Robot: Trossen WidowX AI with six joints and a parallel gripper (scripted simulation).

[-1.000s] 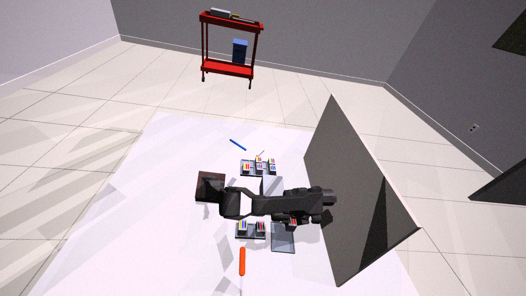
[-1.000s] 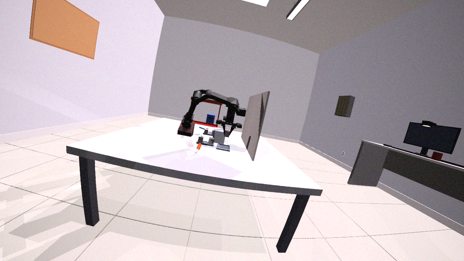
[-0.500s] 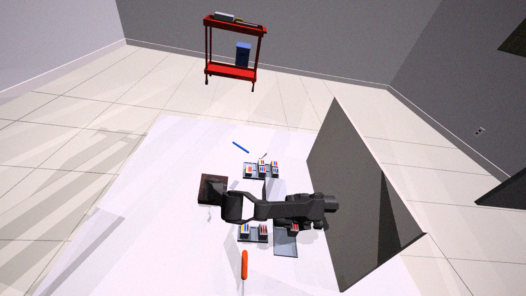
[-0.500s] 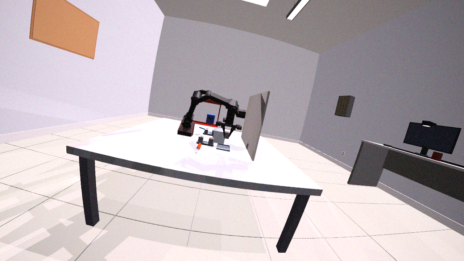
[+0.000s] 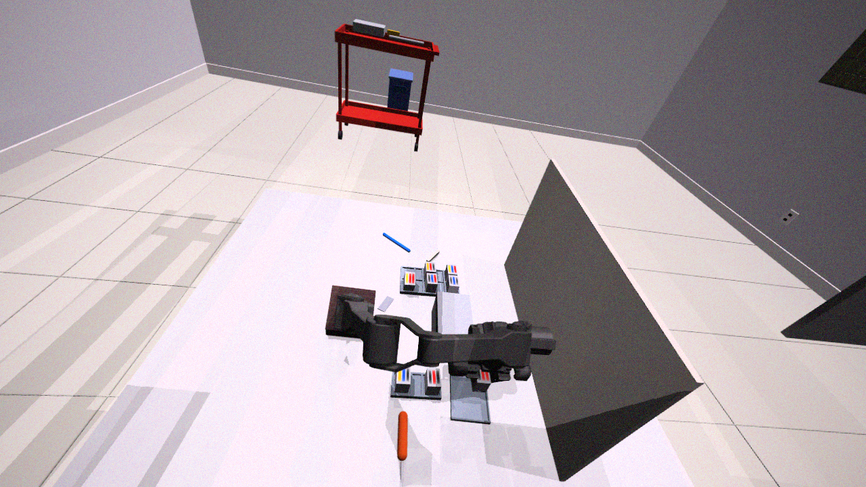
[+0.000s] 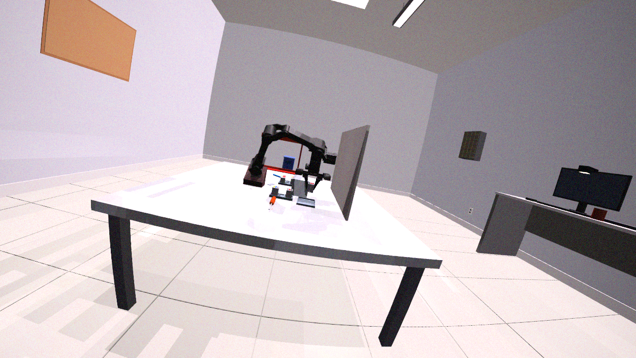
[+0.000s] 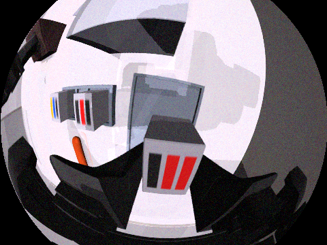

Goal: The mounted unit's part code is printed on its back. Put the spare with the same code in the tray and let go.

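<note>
The grey tray lies 1 cm behind my gripper tip and 7 cm below it. Also, from my gripper tip: mounted unit (3 cm behind, 19 cm to the left, 2 cm below); then blue pen (17 cm behind, 59 cm to the left, 7 cm below); then panel (21 cm ahead, 15 cm to the left, 15 cm above).
</note>
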